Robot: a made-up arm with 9 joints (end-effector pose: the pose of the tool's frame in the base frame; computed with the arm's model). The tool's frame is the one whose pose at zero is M. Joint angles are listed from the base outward.
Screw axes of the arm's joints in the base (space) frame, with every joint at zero. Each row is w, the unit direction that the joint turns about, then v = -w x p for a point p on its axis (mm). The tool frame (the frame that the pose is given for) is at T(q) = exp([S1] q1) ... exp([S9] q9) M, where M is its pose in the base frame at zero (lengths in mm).
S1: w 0 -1 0 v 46 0 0
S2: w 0 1 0 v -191 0 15
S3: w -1 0 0 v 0 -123 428
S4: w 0 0 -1 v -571 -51 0
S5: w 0 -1 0 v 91 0 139
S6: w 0 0 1 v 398 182 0
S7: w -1 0 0 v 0 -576 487
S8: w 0 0 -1 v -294 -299 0
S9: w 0 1 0 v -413 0 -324
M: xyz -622 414 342 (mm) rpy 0 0 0 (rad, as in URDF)
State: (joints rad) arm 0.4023 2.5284 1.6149 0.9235 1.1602 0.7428 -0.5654 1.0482 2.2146
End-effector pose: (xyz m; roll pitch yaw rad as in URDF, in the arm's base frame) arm -0.1220 0.6487 0.9026 -2.9187 0.2185 -1.9468
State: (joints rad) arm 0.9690 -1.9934 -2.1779 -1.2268 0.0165 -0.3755 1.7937 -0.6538 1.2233
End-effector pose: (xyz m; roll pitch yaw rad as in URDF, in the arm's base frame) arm 0.3317 -0.0058 0.6306 -3.1019 -0.5371 2.8554
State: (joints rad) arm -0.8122 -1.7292 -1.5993 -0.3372 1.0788 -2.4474 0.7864 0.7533 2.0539
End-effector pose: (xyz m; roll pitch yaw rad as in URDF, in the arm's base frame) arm 0.0379 0.1397 -0.5993 2.9428 -1.0848 2.1998
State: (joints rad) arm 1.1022 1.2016 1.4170 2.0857 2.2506 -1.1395 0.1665 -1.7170 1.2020
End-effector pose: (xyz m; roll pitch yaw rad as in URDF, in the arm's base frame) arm -0.1850 -0.2340 -0.5371 2.0939 -0.8689 1.7861
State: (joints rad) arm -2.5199 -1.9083 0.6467 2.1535 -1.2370 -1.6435 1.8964 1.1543 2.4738
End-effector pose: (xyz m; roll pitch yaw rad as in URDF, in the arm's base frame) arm -0.3934 0.2075 0.3867 -0.0860 0.2150 0.7506
